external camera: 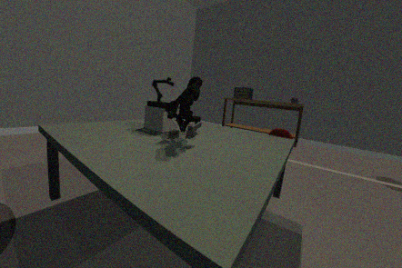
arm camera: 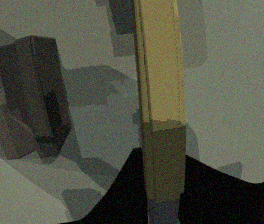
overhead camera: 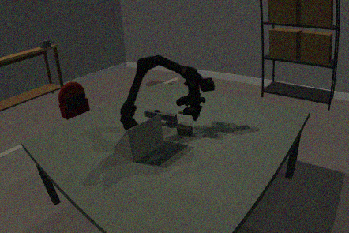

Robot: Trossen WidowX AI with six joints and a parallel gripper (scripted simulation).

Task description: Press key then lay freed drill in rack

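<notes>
Right now my gripper tip is 1 cm past the drill, 4 cm to the right of it and 4 cm below it. From my gripper tip the other things lie so: grey fixture block (3 cm behind, 20 cm to the left); rack (8 cm behind, 2 cm to the left, 3 cm below); key (4 cm behind, 22 cm to the left, 1 cm above).
</notes>
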